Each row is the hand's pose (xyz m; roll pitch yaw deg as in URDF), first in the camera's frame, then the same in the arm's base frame.
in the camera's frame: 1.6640 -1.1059 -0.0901 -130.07 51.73 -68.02
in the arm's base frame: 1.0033 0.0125 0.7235 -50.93 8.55 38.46
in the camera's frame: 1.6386 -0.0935 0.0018 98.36 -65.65 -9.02
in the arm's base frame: 0.0565 0.2084 1.0386 -115.04 -34.49 -89.33
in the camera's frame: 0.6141 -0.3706 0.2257 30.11 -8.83 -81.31
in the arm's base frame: -0.1124 -0.2288 0.0604 105.16 7.63 -23.85
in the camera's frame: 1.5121 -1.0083 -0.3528 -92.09 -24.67 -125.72
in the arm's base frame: 0.9164 0.2676 0.5532 -45.89 38.52 -60.43
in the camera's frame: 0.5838 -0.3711 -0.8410 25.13 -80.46 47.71
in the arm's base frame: 0.1074 0.7784 -0.2153 -124.45 -21.72 -107.78
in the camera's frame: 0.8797 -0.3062 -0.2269 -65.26 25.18 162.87
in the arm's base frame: 0.0233 0.2567 0.2201 -167.62 54.26 142.52
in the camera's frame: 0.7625 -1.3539 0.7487 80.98 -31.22 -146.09
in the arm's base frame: 0.7198 -0.9820 0.0105 101.30 43.05 -85.05
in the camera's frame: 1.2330 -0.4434 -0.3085 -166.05 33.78 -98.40
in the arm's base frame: 0.2935 0.3457 0.4835 -72.47 29.90 18.65
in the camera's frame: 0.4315 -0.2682 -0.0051 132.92 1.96 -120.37
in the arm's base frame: -0.2216 -0.0070 -0.1293 -155.10 48.02 -25.11
